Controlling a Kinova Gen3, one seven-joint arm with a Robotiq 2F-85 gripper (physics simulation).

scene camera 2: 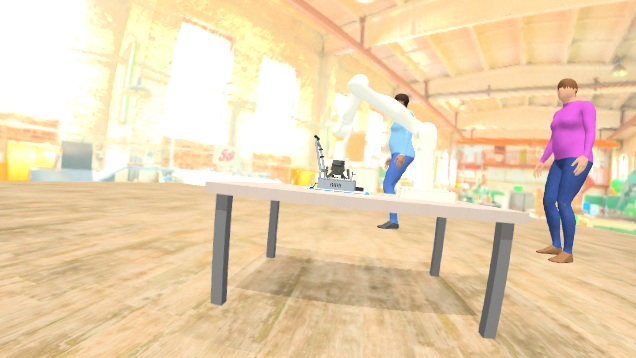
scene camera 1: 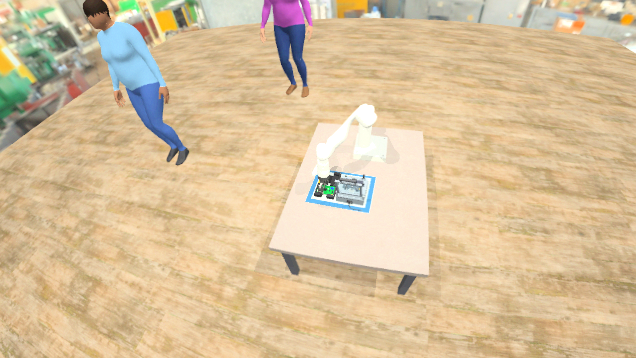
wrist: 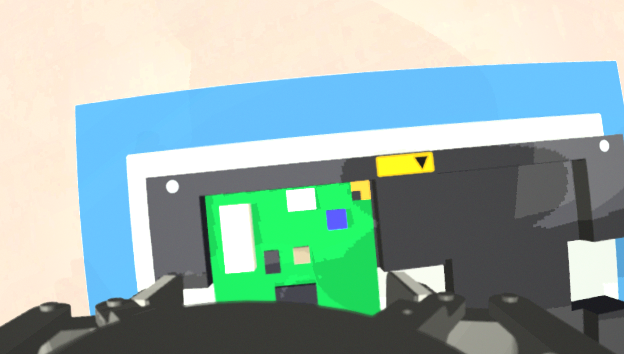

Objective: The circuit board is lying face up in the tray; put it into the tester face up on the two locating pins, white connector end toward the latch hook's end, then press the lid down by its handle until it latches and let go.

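Places are measured from the arm's base along level axes (x left, y back, z up), in millimetres.
Where they show: gripper, fingertip midpoint: (scene camera 1: 324, 189) (wrist: 285, 298); arm's base at its link origin: (scene camera 2: 422, 188) (scene camera 1: 363, 143).
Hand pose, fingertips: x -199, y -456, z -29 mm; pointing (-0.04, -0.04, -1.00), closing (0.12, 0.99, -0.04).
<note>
Things, the pixels of their top centre, and the offset from my fingertips. "*": a spot on its surface instead. Level surfaces: height alone.
- green circuit board at its top centre: (wrist: 298, 319) (scene camera 1: 325, 188) dx +9, dy +4, dz +2 mm
- dark tray at a spot on its surface: (wrist: 175, 228) * dx -35, dy -42, dz +2 mm
- blue-bordered mat at its surface level: dz -24 mm
- yellow arrow label at its top centre: (wrist: 405, 164) dx -48, dy +57, dz +2 mm
The green circuit board (wrist: 289, 236) (scene camera 1: 329, 189) lies face up in the dark tray (wrist: 175, 228), its white connector (wrist: 237, 238) at the left in the wrist view. My gripper (wrist: 285, 298) (scene camera 1: 326, 182) (scene camera 2: 336, 169) is open and low over the board, one finger on each side of its near end, with nothing gripped. The grey tester (scene camera 1: 351, 190) (scene camera 2: 335, 184) stands right of the tray. Its lid (scene camera 2: 320, 154) stands raised and open.
Tray and tester sit on a blue-bordered mat (wrist: 304, 99) (scene camera 1: 370, 192) on the table (scene camera 1: 348, 239) (scene camera 2: 387, 202). A yellow arrow label (wrist: 403, 164) marks the tray rim. The arm's base (scene camera 1: 370, 148) stands behind. Two people (scene camera 1: 137, 77) (scene camera 1: 287, 38) walk on the floor beyond.
</note>
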